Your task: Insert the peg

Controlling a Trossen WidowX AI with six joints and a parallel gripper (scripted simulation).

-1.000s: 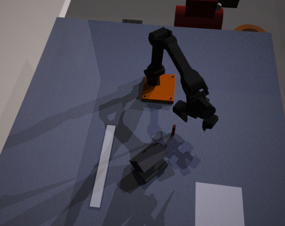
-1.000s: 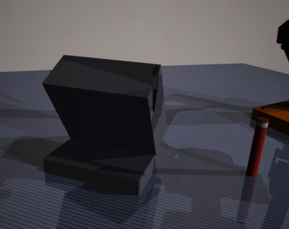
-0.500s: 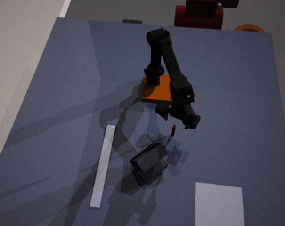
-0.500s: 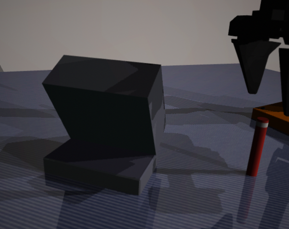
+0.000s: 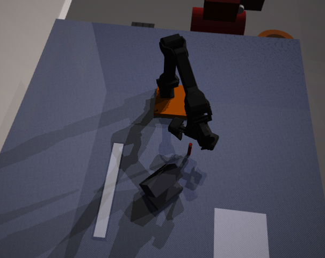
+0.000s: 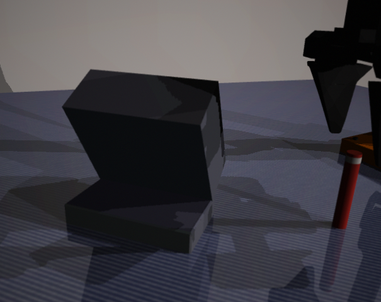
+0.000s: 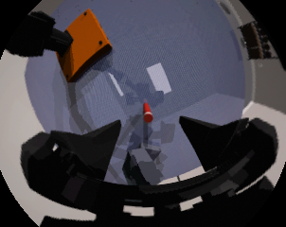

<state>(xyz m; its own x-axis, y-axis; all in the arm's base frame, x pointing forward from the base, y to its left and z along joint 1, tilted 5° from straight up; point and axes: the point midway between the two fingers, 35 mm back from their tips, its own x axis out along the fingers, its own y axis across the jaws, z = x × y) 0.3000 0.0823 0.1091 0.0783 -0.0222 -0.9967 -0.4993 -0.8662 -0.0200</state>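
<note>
Right now the red peg is 3 cm below my gripper tip. Round my gripper tip: dark grey panel: 15 cm ahead, 13 cm to the right, 1 cm below.
</note>
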